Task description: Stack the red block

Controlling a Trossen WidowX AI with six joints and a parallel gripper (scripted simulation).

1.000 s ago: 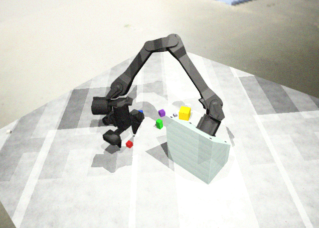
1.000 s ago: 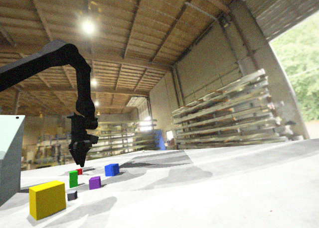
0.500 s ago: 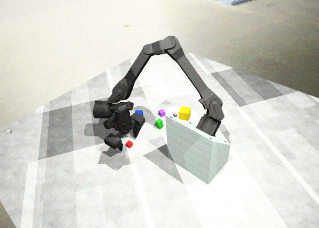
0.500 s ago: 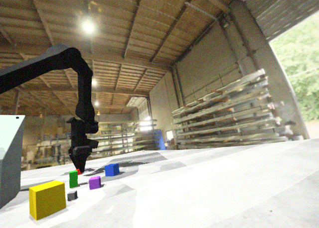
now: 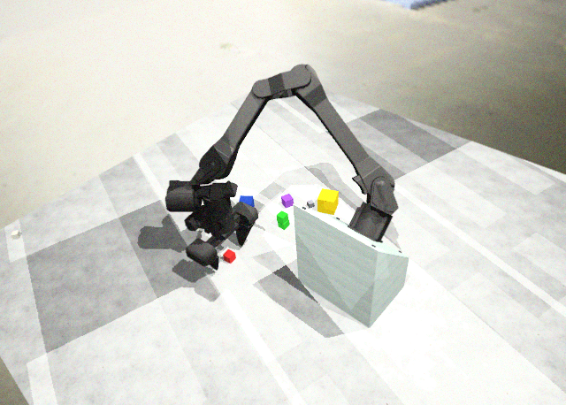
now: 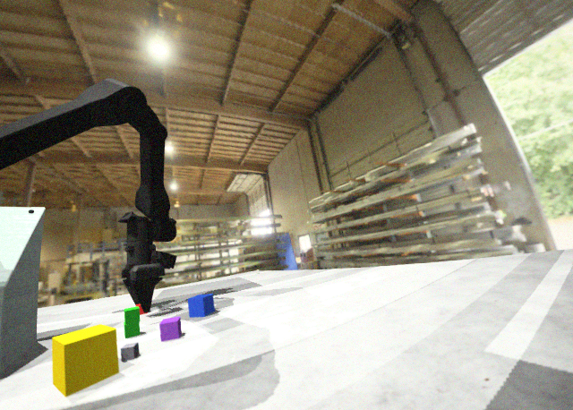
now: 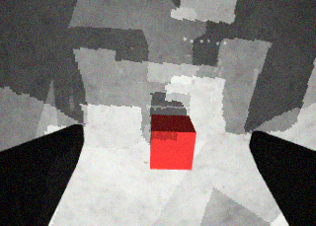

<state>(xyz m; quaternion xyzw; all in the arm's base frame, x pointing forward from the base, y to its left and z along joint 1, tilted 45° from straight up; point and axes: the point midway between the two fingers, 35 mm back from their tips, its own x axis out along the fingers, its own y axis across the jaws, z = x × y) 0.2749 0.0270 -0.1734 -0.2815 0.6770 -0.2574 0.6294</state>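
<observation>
The purple block lies 230 mm to the right of my gripper tip and 10 mm ahead of it. Round my gripper tip: blue block 150 mm to the right, 80 mm ahead, 10 mm above; then red block right at my gripper tip; then dark grey block 260 mm to the right, 50 mm behind.
</observation>
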